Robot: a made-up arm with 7 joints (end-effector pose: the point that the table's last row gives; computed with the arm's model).
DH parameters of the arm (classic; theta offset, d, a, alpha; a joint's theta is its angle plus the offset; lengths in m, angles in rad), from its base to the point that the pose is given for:
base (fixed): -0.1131 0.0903 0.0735 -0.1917
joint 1: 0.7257 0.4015 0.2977 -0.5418
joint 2: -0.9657 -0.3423 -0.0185 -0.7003
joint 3: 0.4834 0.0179 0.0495 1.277
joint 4: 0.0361 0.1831 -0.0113 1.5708
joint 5: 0 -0.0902 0.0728 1.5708
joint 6: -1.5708 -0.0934 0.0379 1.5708
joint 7: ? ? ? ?
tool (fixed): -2.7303 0.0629 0 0
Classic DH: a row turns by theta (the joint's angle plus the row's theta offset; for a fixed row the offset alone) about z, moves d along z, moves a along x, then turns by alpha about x.
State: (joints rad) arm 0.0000 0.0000 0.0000 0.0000 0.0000 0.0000 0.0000
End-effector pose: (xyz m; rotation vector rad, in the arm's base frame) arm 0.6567 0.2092 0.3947 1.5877 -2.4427 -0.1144
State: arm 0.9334 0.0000 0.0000 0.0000 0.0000 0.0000 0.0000
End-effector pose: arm 0.2982 0.6034 0.3266 2.3935 -1.3945 -0.1104
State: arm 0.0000 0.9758 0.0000 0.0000 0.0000 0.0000 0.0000
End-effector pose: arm 0.5206 0.3822 0.2152 1.8944 -1.2976 -0.0791
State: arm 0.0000 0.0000 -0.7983 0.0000 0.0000 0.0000 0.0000
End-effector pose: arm 0.4678 0.1788 0.5180 -1.1663 2.4295 -0.4569
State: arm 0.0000 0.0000 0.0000 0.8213 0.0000 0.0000 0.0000
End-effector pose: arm 0.4801 0.3088 0.3947 2.4222 -1.6001 0.0271
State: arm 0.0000 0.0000 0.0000 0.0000 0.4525 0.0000 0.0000
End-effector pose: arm 0.6218 0.2092 0.4852 -1.6063 2.5068 -0.2498
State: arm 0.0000 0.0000 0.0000 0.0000 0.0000 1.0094 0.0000
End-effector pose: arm 0.6439 0.0604 0.3947 0.2126 -2.9623 -0.2652
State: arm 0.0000 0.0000 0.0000 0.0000 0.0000 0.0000 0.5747
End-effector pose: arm 0.6567 0.1711 0.3912 1.3180 -2.1907 0.5374
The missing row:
joint 7: 0.0587 -0.1556 0.0286 -1.3388
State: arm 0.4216 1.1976 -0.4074 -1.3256 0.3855 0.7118 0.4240
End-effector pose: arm 0.5734 0.3190 0.3869 0.4067 -2.6957 0.7011
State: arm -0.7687 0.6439 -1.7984 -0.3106 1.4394 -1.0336 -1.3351
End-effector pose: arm 0.3038 0.1886 0.3105 -1.3678 1.1582 -2.0979
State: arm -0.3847 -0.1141 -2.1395 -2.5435 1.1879 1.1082 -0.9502
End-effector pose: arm 0.1723 0.2495 0.0301 2.1239 -1.4010 -0.2081
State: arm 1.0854 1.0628 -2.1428 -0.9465 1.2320 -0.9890 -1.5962
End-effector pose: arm 0.0140 0.1100 0.4702 -1.5820 -0.0688 0.3885
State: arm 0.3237 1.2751 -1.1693 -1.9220 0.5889 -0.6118 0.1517
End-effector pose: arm 0.5769 0.1451 0.5227 -1.0329 2.8107 -0.5786
